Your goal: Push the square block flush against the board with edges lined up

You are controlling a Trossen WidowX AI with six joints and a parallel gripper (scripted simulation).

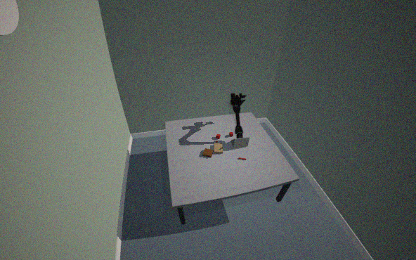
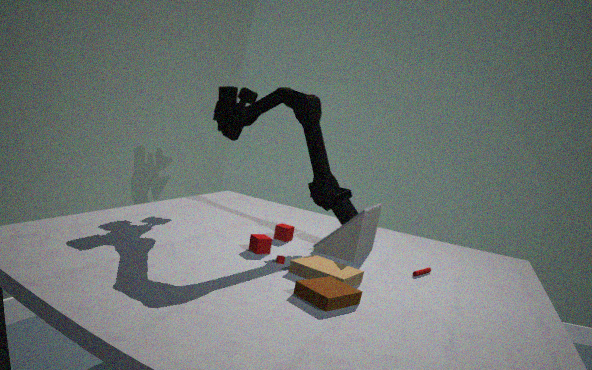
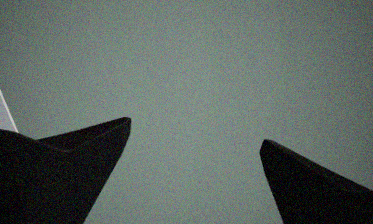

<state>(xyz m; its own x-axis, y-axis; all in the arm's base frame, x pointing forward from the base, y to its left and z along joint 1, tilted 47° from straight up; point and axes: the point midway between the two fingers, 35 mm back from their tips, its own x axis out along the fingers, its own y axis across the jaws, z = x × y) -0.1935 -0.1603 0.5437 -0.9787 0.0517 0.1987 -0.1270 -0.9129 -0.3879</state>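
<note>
My gripper tip is now 630 mm short of the brown square block, 600 mm to the right of it and 330 mm above it. From my gripper tip the other things lie so: tiny red piece 490 mm ahead, 430 mm to the left, 330 mm below; then tan board 500 mm ahead, 550 mm to the left, 330 mm below; then red stick 280 mm ahead, 750 mm to the left, 330 mm below.
</note>
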